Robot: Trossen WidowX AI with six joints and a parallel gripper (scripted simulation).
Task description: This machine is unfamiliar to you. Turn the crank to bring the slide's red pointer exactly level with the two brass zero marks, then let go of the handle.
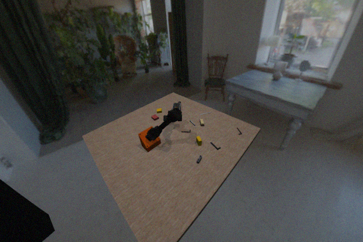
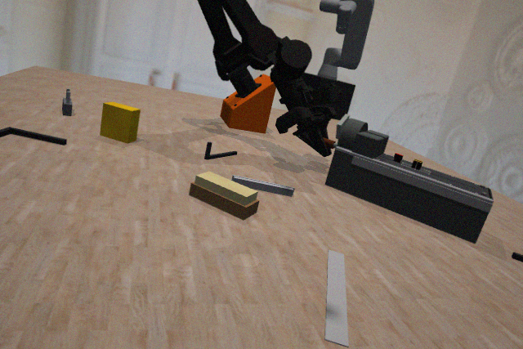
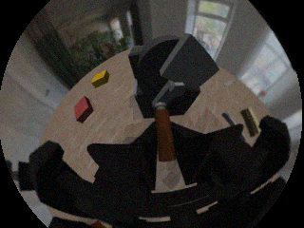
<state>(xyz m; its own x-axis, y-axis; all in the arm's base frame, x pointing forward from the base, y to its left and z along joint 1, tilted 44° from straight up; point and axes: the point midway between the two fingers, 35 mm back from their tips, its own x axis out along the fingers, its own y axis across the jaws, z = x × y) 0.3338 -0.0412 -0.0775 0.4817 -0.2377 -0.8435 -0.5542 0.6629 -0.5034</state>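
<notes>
My gripper tip is 120 mm short of the red pointer, 60 mm to the right of it and 40 mm below it. Round my gripper tip: brown crank handle 20 mm behind, 10 mm to the right, 20 mm above; then red block 60 mm behind, 230 mm to the left, 30 mm below; then grey bar 90 mm ahead, 180 mm to the right, 30 mm below.
</notes>
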